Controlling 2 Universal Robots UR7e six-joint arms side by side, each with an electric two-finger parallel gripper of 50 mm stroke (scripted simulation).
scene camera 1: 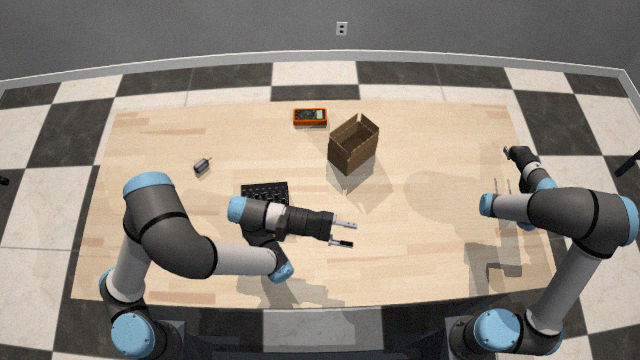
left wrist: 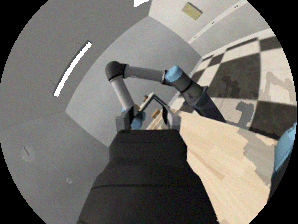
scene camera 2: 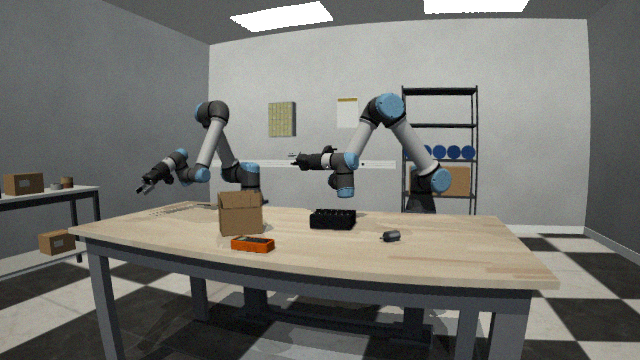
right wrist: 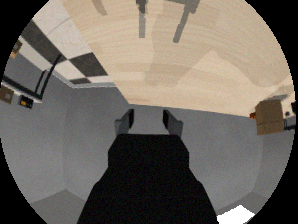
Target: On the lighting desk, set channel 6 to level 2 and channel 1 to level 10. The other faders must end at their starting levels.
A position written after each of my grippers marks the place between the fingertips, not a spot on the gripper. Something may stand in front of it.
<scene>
In view: my left gripper [scene camera 1: 355,236], my right gripper [right wrist: 148,115] and a cardboard box [scene camera 1: 354,154].
The cardboard box shows as well in scene camera 2 [scene camera 2: 241,211] and in the right wrist view [right wrist: 267,113]. My left gripper is seen too in the left wrist view [left wrist: 148,111]. The left wrist view does not show the cardboard box, which is hidden by my left gripper.
</scene>
